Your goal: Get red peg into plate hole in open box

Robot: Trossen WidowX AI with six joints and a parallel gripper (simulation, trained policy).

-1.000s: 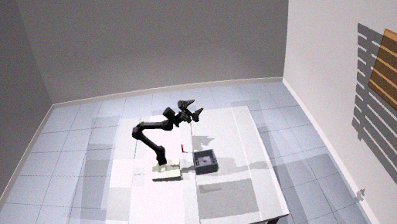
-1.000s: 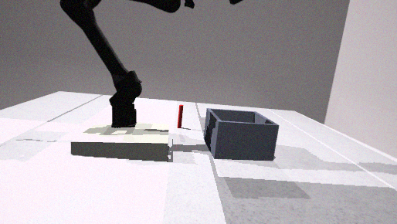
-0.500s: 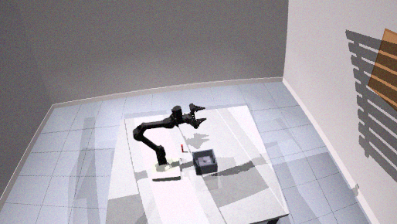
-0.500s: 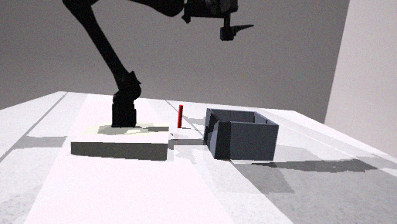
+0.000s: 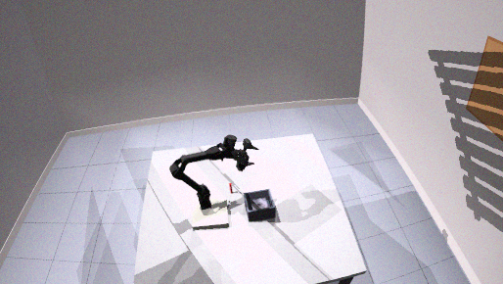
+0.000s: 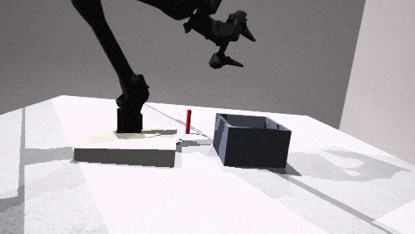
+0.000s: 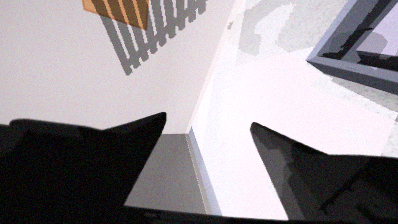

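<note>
Right now the red peg is 170 mm behind my gripper tip, 30 mm to the left of it and 240 mm below it. From my gripper tip the other things lie so: dark box (50 mm behind, 170 mm to the right, 250 mm below); then plate (50 mm behind, 170 mm to the right, 230 mm below).
</note>
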